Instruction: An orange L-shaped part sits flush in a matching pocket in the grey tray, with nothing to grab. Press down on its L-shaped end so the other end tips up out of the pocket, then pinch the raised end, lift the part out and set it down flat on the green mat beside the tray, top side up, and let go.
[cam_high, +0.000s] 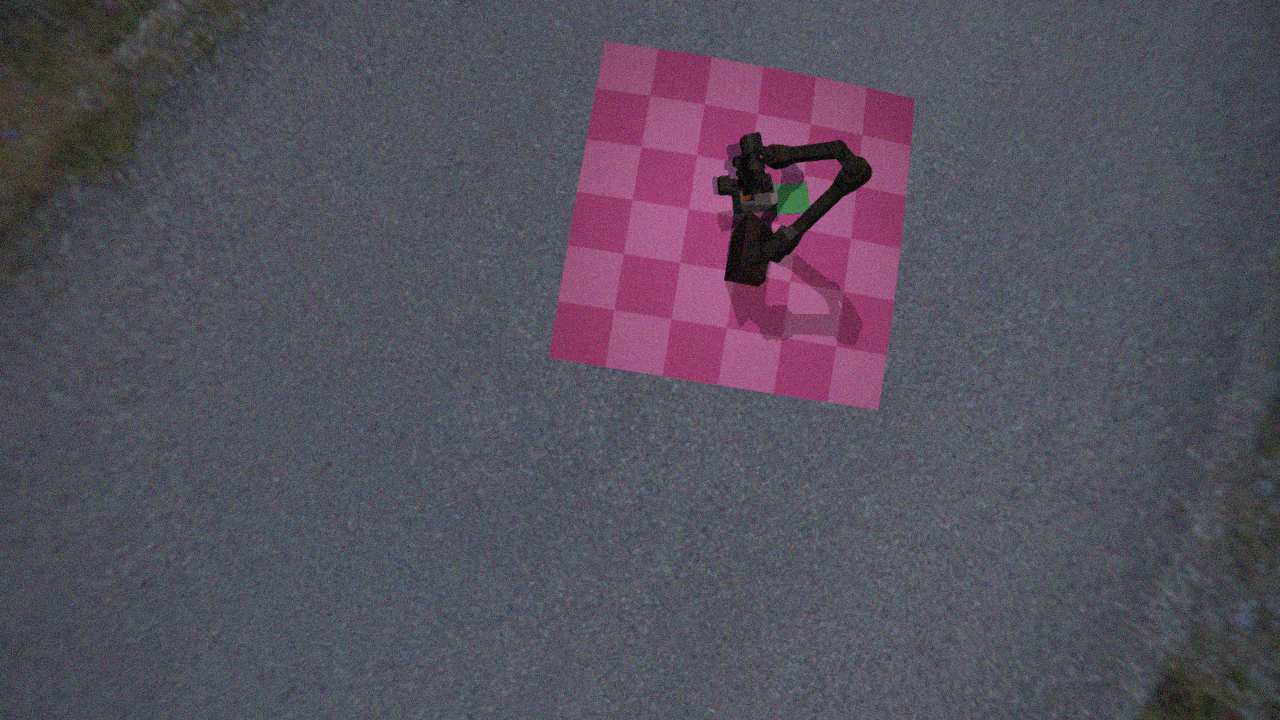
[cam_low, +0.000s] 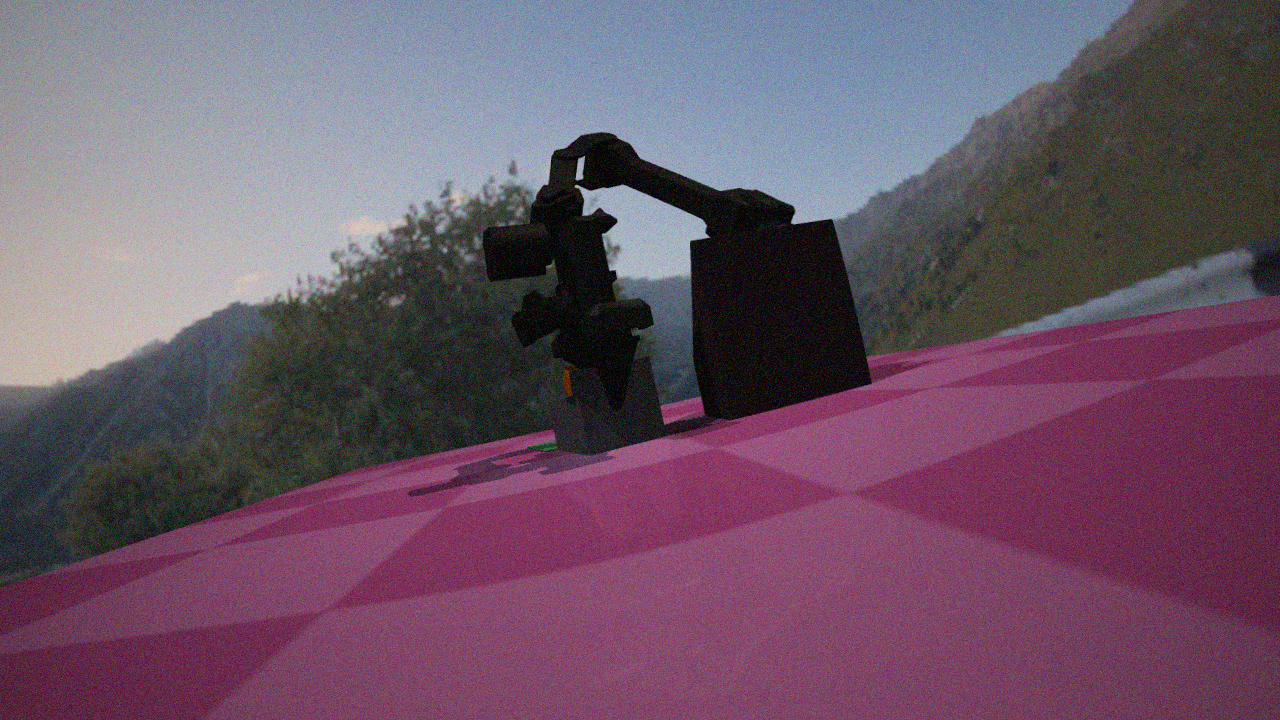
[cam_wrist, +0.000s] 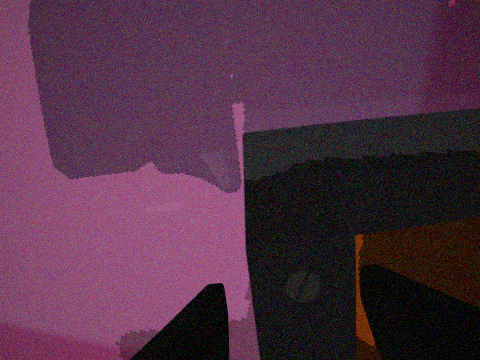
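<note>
The orange L-shaped part lies 4 cm to the right of my gripper tip. Round my gripper tip: green mat: 22 cm to the right, 5 cm below, 5 cm ahead.
</note>
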